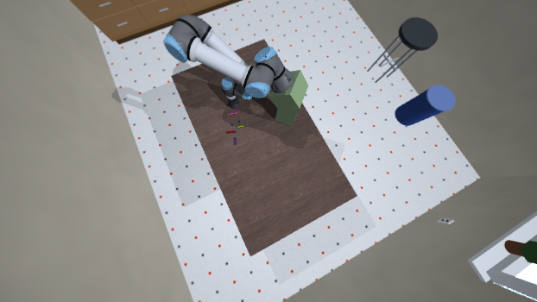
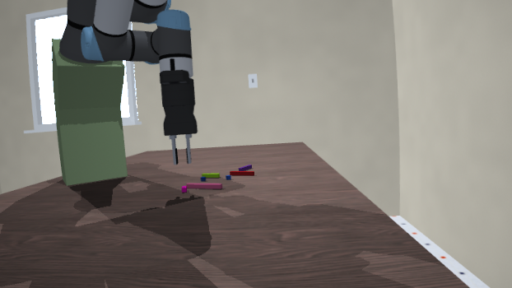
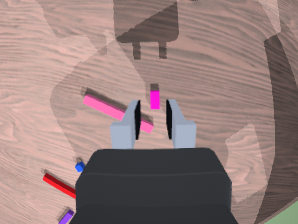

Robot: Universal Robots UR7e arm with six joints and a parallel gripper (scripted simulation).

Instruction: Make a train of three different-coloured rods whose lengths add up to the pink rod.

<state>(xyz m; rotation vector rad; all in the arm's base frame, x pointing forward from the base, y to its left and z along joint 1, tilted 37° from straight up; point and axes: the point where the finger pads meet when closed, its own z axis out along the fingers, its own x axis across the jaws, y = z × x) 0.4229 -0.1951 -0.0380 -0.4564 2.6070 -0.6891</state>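
My hand is 8 cm above the magenta rod. Also, from my hand: lime rod (2 cm ahead, 16 cm to the left, 8 cm below); blue rod (1 cm ahead, 11 cm to the left, 8 cm below); pink rod (4 cm ahead, 3 cm to the left, 8 cm below).
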